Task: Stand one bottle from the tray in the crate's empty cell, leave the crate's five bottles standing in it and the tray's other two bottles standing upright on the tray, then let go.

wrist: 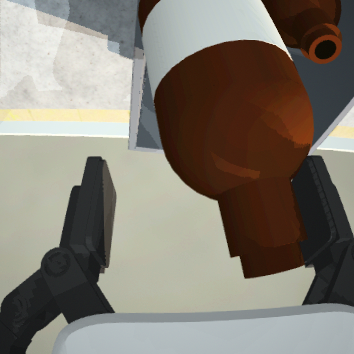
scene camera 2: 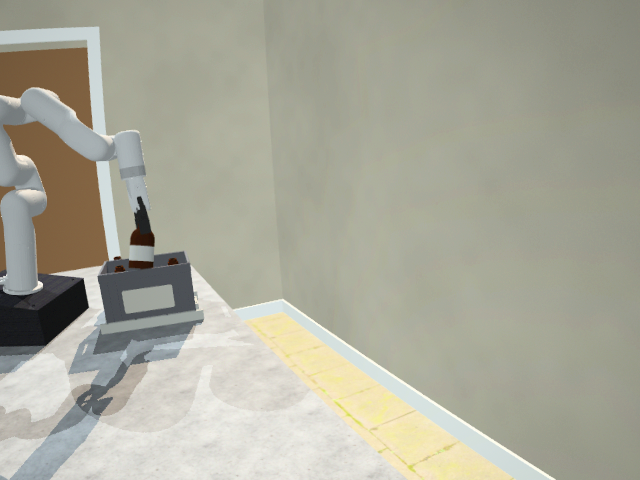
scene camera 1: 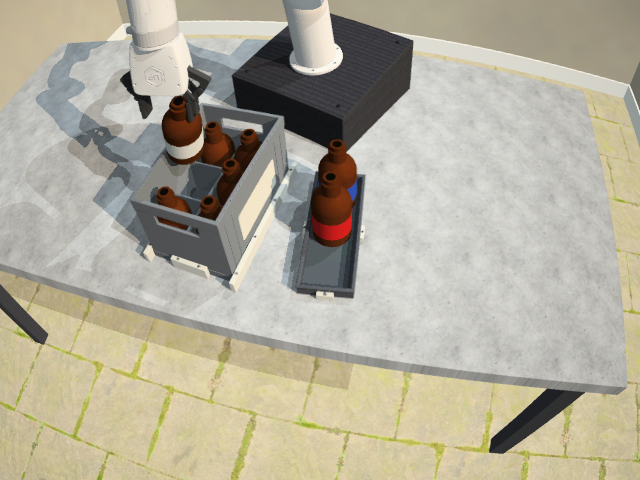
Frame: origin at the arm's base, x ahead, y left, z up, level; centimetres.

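Where they show: gripper, fingertip midpoint: (wrist: pixel 204 174) (scene camera 2: pixel 144 232) (scene camera 1: pixel 170 115); arm's base, origin of the base link: (scene camera 2: pixel 23 288) (scene camera 1: pixel 316 58).
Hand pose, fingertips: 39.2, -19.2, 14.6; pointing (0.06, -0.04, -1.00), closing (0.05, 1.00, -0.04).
Things, the pixels of their top centre, and the offset from my fingertips, as dx, dy, dz. "spot": a spot on its surface instead. Level surfaces: height alone.
- crate, middle of its top: (wrist: pixel 274 45) (scene camera 1: pixel 207 155) (scene camera 2: pixel 144 262) -0.3, +5.1, -10.1
- brown bottle with a white label, middle of its top: (wrist: pixel 247 271) (scene camera 1: pixel 173 93) (scene camera 2: pixel 139 216) -0.7, +1.4, +4.5
- middle cell, surface spot: (scene camera 1: pixel 200 180) spot: -5.9, -0.7, -23.7
- red-labelled bottle, middle of its top: (scene camera 1: pixel 330 176) +1.8, +27.7, -11.7
- blue-labelled bottle, middle of its top: (scene camera 1: pixel 337 144) -6.4, +27.8, -11.7
- tray, surface spot: (scene camera 1: pixel 324 271) spot: +10.9, +27.4, -27.1
- pale rail, middle of its top: (scene camera 1: pixel 265 217) +1.8, +14.8, -24.7
- table, its level: dz -27.6
My gripper (scene camera 1: pixel 169 116) (scene camera 2: pixel 144 231) (wrist: pixel 204 174) is open wide above the crate (scene camera 1: pixel 186 246) (scene camera 2: pixel 111 297) (wrist: pixel 134 110). A brown bottle with a white label (scene camera 1: pixel 180 129) (scene camera 2: pixel 141 253) (wrist: pixel 235 115) is between the spread fingers, by one finger and well apart from the other. It leans in the wrist view; its base is near the crate's rim height, and what bears it is hidden. Five bottles stand in the crate; the middle cell (scene camera 1: pixel 200 180) of the left row is empty. A red-labelled bottle (scene camera 1: pixel 331 209) and a blue-labelled bottle (scene camera 1: pixel 338 166) stand upright on the tray (scene camera 1: pixel 324 271).
The black arm base (scene camera 1: pixel 320 82) (scene camera 2: pixel 36 315) is behind the crate and tray. A pale rail (scene camera 1: pixel 258 235) and small blocks lie along the crate's foot. The table (scene camera 1: pixel 480 217) (scene camera 2: pixel 232 434) extends to the right of the tray in scene camera 1.
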